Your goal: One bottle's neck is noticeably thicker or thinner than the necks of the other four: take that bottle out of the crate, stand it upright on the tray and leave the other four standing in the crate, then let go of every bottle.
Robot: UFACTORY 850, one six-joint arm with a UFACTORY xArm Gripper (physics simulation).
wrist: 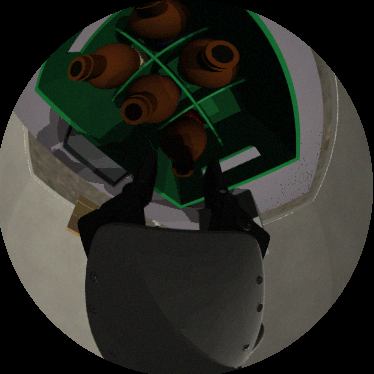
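Note:
The green crate fills the upper view, with thin green dividers. Five brown bottles stand in it: one at the top, one at left, one at right, one in the middle and one nearest me. The right bottle's mouth looks widest and the nearest bottle's neck looks narrow and shadowed, but their angles differ. My gripper is open, its fingertips on either side of the nearest bottle's neck in this view, gripping nothing. The grey tray with a dark rim lies left of my fingers.
The crate's near corner and a side wall with a pale handle slot lie by my right finger. A grey block shows behind that finger. A brown box is at lower left, beyond the table.

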